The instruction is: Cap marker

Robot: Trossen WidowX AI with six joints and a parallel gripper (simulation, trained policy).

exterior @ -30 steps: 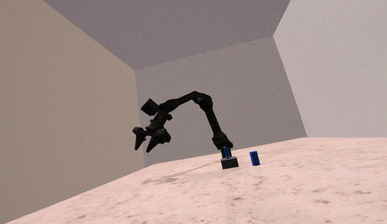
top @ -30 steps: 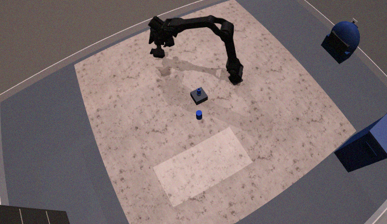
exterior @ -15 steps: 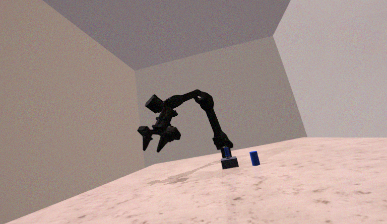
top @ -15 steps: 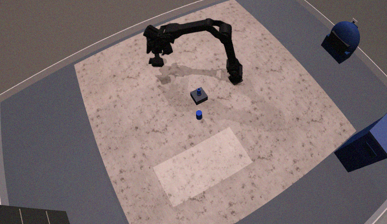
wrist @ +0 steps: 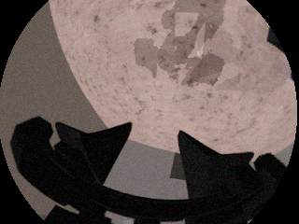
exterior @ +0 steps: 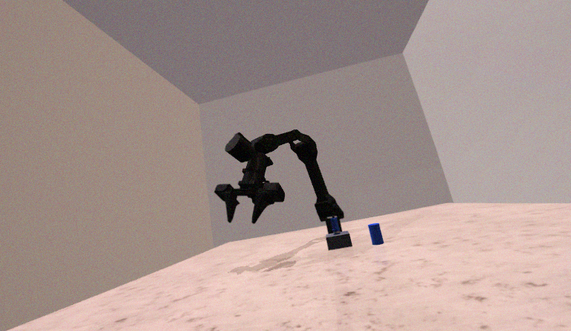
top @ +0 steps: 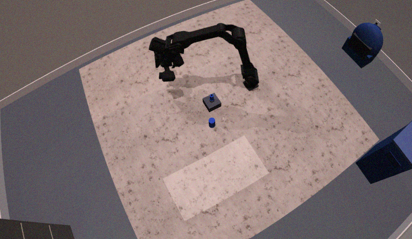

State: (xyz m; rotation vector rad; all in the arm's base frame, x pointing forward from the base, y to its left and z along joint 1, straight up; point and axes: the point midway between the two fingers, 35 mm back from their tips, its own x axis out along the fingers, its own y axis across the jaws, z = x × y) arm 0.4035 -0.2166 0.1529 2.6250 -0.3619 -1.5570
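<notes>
My gripper tip is now 33 cm to the right of the blue cap, 12 cm past it and 10 cm above it. The rest, counted from my gripper tip: dark grey holder block: 23 cm to the left, 18 cm behind, 11 cm below.
</notes>
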